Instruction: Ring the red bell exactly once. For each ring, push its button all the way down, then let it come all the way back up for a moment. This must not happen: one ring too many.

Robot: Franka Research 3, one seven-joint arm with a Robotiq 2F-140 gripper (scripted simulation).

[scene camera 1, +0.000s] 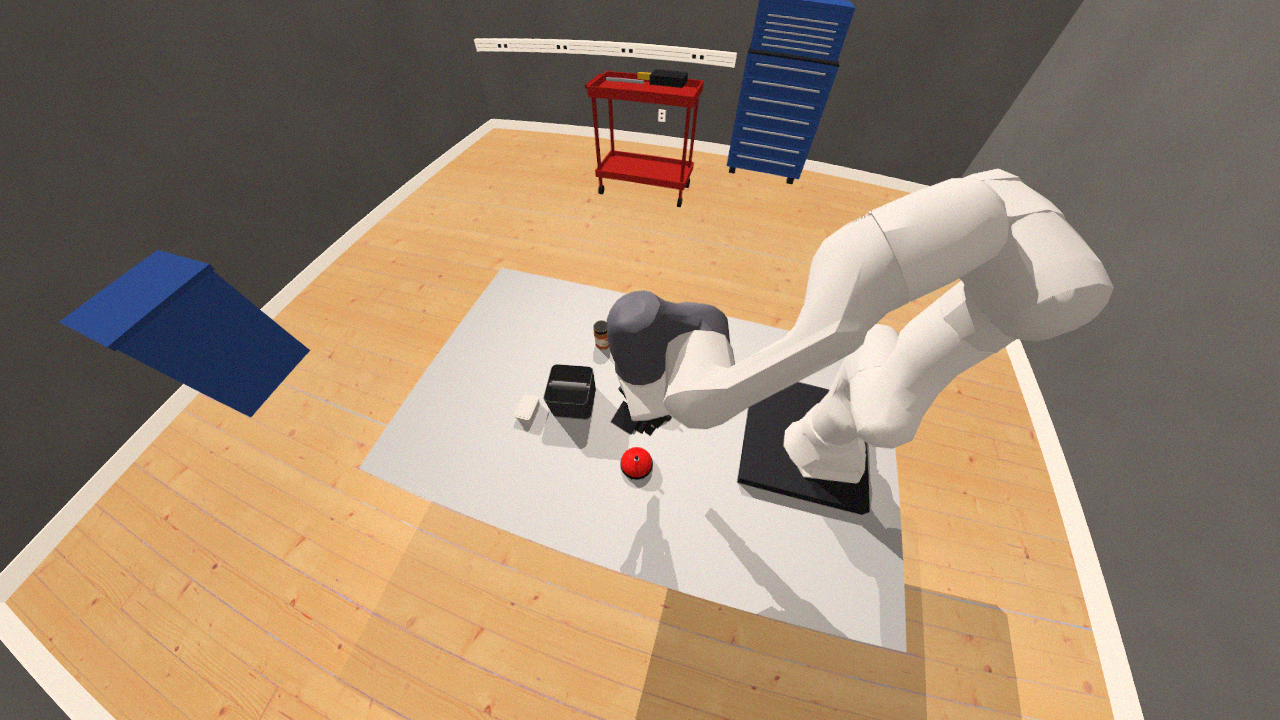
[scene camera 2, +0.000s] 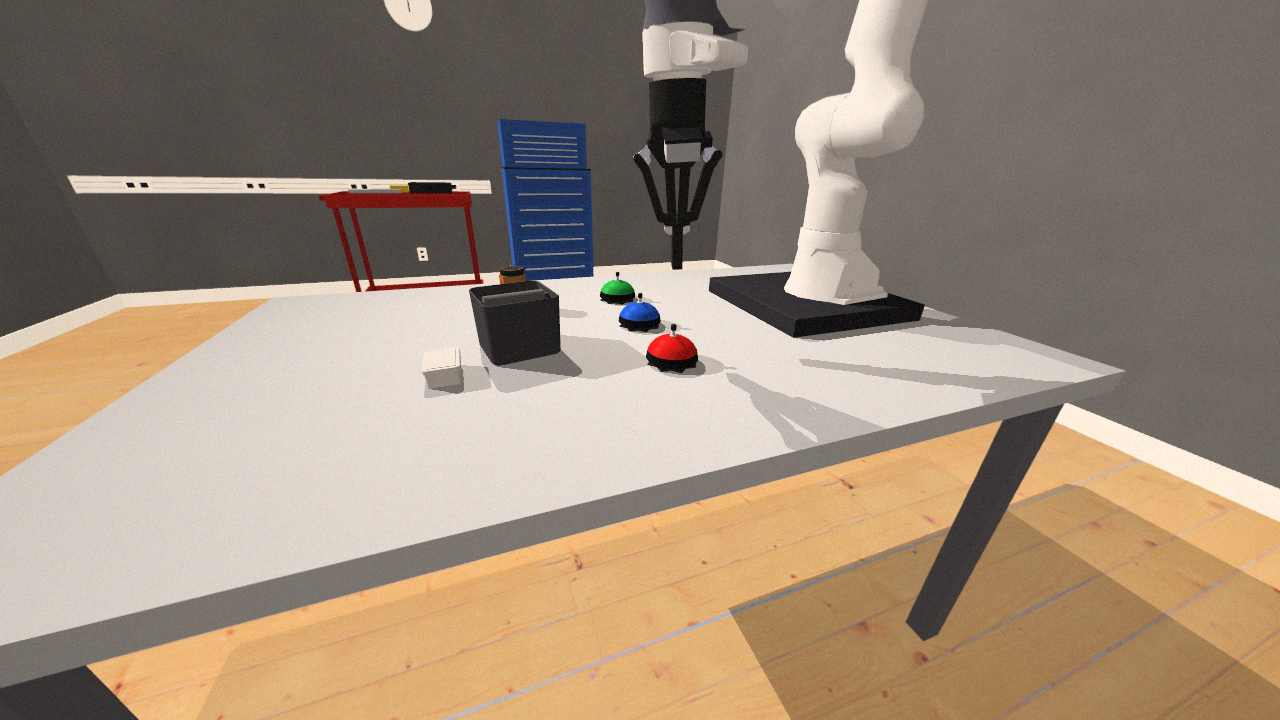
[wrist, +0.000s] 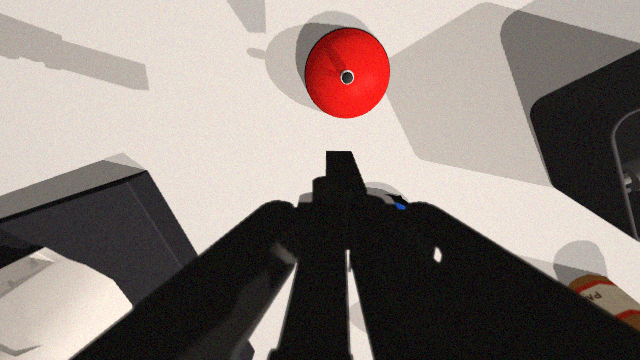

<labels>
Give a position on a red bell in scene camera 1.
638, 469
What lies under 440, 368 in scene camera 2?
A white block.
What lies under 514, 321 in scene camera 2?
A black bin.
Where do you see a black bin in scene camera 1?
At 568, 377
</labels>
